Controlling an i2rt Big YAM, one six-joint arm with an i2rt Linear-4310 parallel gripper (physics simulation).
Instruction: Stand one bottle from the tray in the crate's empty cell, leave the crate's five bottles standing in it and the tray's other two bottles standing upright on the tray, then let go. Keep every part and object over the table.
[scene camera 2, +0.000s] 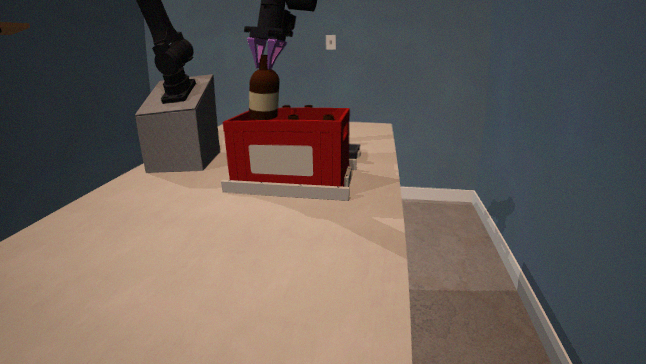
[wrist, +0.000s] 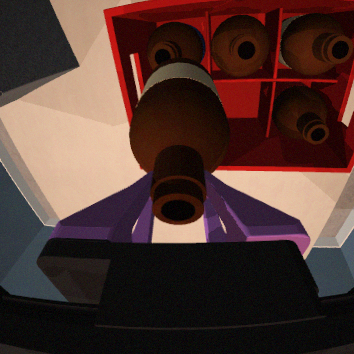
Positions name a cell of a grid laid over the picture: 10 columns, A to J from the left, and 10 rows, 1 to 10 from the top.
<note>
I see my gripper (scene camera 2: E2), a brown bottle (scene camera 2: E3) and a brown bottle (wrist: I2).
My gripper also shows in the wrist view (wrist: F6).
</note>
